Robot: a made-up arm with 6 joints.
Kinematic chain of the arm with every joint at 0, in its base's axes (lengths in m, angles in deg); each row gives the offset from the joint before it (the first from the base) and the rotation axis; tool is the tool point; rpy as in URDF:
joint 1: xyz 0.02 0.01 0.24 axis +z
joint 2: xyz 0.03 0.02 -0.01 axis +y
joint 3: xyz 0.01 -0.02 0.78 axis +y
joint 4: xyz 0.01 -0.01 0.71 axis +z
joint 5: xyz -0.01 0 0 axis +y
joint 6: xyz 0 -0.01 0.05 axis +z
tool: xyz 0.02 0 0.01 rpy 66.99 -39.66 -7.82
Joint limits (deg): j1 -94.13..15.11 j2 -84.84..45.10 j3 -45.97..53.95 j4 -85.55..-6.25 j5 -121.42..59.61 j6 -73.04..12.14
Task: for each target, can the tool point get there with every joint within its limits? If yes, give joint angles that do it. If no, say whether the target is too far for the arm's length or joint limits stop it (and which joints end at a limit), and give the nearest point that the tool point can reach.
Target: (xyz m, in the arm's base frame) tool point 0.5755 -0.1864 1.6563
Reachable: yes | joints -15.11 25.14 -10.13 -44.71 25.57 -18.18
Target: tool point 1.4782 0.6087 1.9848
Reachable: no: too far | nearest point 1.0312 0.2973 1.3982 | short by 0.801 m
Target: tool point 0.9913 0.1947 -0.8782
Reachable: no: joint limits stop it (at a limit: joint 2, joint 3, joint 4, joint 5) | nearest point 1.2919 0.2519 0.5997 | short by 1.509 m
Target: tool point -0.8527 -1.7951 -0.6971
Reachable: no: too far | nearest point -1.2175 -0.3884 -0.1722 | short by 1.545 m
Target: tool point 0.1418 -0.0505 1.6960
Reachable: yes | joints -31.33 -14.10 38.71 -54.41 -46.62 -43.11
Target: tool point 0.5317 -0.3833 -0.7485
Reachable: no: joint limits stop it (at a limit: joint 2, joint 3, joint 4, joint 5) | nearest point 1.0464 -0.7789 0.5998 | short by 1.496 m
